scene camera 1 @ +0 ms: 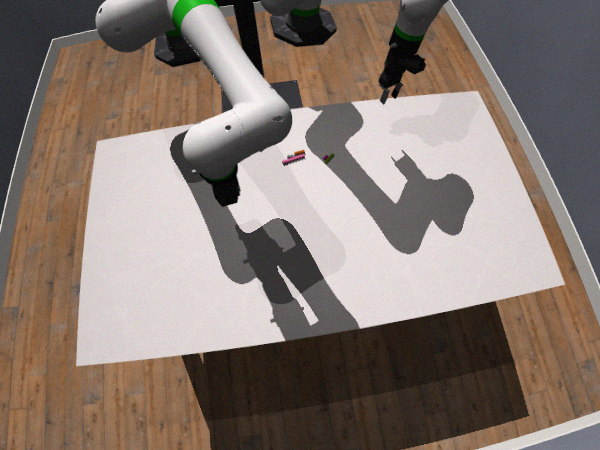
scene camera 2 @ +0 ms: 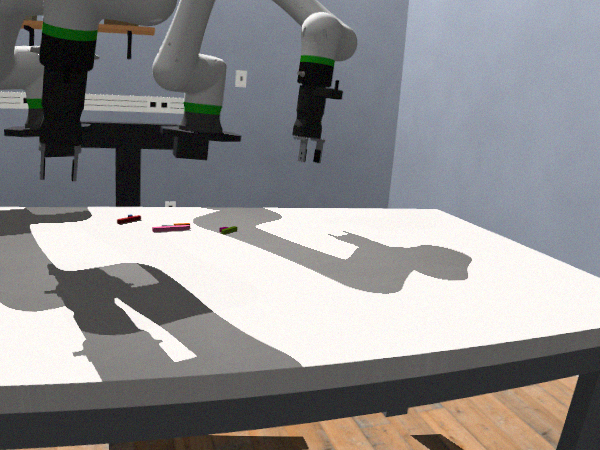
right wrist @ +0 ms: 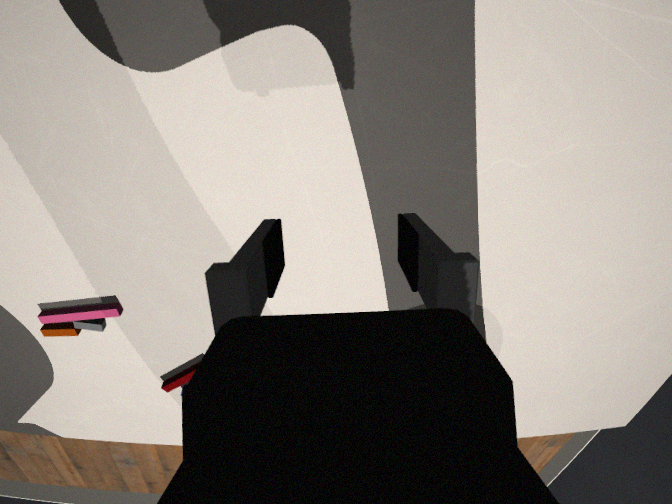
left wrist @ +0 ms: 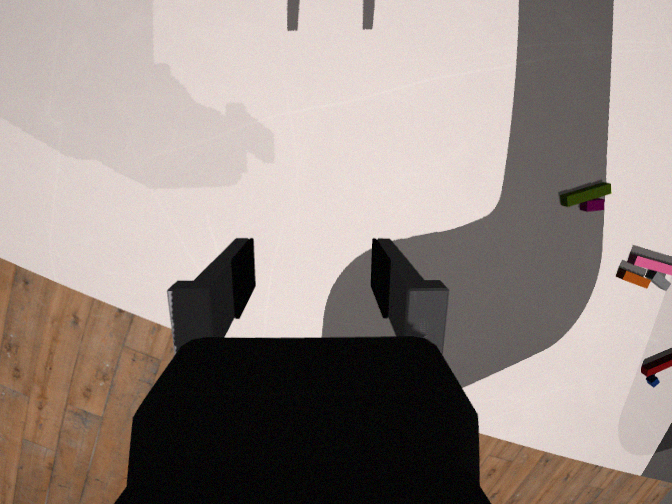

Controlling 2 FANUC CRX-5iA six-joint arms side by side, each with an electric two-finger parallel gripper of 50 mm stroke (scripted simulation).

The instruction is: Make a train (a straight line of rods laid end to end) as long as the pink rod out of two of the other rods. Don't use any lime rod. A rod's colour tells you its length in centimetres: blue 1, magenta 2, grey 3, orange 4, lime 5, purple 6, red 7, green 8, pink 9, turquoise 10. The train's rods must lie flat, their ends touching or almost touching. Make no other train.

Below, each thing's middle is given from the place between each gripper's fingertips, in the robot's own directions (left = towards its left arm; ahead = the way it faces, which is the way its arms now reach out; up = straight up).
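My right hand (scene camera 2: 58,178) is 200 mm past the pink rod (right wrist: 111,309), and it is also 170 mm above the rod and 230 mm to the right of it.
My left gripper (scene camera 2: 309,162) is 370 mm to the left of the pink rod, 100 mm short of it and, again, 170 mm above it. Going by its middle, the pink rod is nearer to my right hand than to my left gripper.
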